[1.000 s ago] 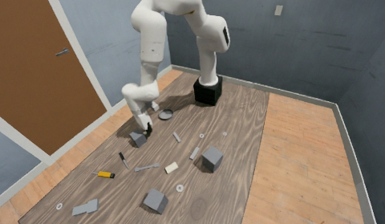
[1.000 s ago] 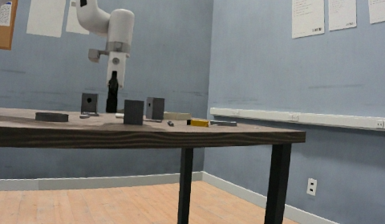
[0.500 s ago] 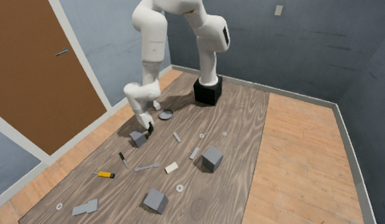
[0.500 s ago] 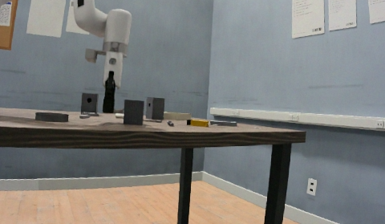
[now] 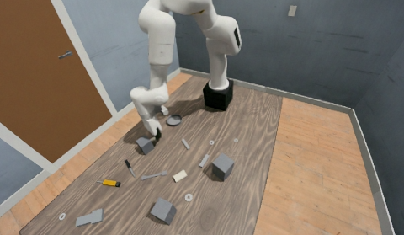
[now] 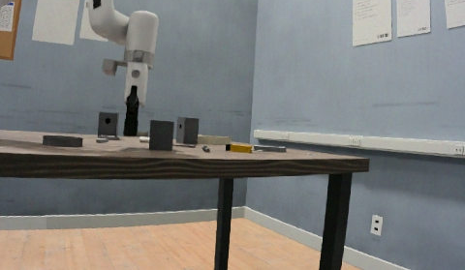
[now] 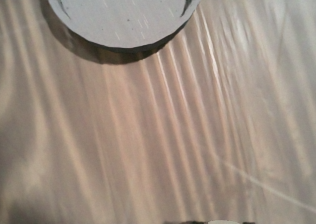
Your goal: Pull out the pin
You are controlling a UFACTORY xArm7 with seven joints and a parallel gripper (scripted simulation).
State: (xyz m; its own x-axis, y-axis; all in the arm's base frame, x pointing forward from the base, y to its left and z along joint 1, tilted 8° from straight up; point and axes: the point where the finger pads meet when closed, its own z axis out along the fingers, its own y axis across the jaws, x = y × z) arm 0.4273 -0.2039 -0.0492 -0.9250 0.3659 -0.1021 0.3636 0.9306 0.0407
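My gripper is now 6 cm short of the grey block, 2 cm to the left of it and 1 cm above it. The rest, counted from my hand: round dish 16 cm behind, 1 cm to the left, 4 cm below; short bar 3 cm behind, 15 cm to the left, 4 cm below; cream pin 1 cm ahead, 1 cm to the right, 1 cm below.
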